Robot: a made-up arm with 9 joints.
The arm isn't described. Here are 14 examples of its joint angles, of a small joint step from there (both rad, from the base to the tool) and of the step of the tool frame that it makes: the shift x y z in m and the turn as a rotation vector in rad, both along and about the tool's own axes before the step.
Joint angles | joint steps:
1: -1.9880 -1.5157 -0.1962 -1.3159 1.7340 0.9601 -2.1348 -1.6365 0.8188 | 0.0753 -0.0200 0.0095 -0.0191 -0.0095 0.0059 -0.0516 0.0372 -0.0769
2: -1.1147 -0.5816 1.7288 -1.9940 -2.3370 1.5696 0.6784 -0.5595 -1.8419 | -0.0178 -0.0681 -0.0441 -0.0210 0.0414 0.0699 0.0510 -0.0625 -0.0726
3: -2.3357 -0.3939 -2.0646 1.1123 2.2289 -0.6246 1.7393 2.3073 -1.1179 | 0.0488 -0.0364 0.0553 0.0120 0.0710 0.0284 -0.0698 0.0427 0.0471
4: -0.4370 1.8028 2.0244 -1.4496 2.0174 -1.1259 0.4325 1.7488 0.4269 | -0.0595 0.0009 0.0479 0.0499 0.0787 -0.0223 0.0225 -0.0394 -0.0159
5: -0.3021 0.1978 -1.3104 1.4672 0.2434 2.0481 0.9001 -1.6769 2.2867 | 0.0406 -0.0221 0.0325 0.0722 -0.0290 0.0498 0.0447 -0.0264 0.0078
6: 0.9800 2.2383 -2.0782 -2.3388 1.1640 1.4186 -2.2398 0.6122 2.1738 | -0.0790 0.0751 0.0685 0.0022 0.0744 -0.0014 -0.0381 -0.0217 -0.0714
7: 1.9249 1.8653 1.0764 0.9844 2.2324 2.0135 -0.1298 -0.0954 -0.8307 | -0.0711 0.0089 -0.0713 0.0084 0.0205 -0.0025 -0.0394 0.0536 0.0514
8: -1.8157 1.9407 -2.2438 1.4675 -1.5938 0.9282 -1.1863 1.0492 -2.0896 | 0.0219 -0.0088 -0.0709 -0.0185 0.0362 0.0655 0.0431 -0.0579 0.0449
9: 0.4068 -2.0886 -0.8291 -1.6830 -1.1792 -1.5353 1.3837 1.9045 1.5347 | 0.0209 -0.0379 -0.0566 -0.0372 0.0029 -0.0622 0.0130 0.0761 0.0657
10: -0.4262 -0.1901 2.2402 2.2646 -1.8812 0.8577 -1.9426 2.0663 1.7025 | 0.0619 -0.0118 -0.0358 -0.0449 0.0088 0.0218 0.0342 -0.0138 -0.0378
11: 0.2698 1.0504 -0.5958 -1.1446 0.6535 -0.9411 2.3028 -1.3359 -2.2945 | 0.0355 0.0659 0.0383 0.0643 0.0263 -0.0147 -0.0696 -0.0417 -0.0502
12: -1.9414 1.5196 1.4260 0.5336 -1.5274 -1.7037 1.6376 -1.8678 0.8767 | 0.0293 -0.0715 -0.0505 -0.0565 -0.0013 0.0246 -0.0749 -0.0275 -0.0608
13: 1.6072 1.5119 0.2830 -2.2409 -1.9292 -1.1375 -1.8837 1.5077 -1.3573 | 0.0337 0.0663 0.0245 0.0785 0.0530 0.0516 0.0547 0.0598 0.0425
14: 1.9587 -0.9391 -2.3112 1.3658 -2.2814 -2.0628 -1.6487 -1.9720 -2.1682 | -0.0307 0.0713 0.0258 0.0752 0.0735 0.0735 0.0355 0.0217 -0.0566
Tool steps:
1: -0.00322 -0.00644 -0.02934 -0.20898 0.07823 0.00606
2: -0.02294 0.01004 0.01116 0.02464 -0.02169 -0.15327
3: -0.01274 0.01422 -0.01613 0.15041 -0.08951 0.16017
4: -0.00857 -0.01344 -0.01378 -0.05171 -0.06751 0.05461
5: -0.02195 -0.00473 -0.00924 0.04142 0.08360 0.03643
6: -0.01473 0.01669 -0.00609 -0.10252 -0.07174 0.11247
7: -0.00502 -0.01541 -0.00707 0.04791 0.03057 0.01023
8: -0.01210 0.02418 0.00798 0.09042 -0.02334 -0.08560
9: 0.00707 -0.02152 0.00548 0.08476 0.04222 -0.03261
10: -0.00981 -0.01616 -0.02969 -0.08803 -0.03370 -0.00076
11: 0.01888 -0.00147 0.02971 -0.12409 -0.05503 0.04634
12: -0.03126 0.01249 -0.02115 -0.11329 -0.00566 0.17351
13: 0.02652 -0.00255 -0.00347 0.07341 0.09312 0.03384
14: 0.01454 -0.01501 0.00801 -0.09235 -0.02471 0.14649
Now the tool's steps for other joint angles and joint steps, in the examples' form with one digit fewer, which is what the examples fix.
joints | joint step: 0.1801 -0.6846 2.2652 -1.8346 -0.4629 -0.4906 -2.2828 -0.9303 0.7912 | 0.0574 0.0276 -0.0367 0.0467 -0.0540 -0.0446 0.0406 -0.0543 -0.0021
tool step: -0.0355 -0.0040 -0.0077 0.0131 0.0162 0.1770
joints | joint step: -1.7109 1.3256 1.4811 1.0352 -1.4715 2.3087 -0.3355 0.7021 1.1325 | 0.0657 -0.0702 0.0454 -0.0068 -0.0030 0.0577 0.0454 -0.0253 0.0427
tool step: -0.0187 0.0298 -0.0243 -0.0420 0.0307 0.0997
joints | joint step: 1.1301 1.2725 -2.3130 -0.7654 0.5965 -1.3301 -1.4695 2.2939 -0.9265 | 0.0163 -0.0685 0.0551 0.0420 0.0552 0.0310 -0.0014 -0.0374 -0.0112
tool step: -0.0085 0.0032 0.0116 -0.0757 -0.0913 -0.0704
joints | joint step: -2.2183 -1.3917 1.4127 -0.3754 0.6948 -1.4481 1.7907 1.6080 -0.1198 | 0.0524 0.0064 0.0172 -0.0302 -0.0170 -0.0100 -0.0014 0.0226 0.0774
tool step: -0.0208 0.0218 0.0068 0.0397 -0.0269 -0.0417
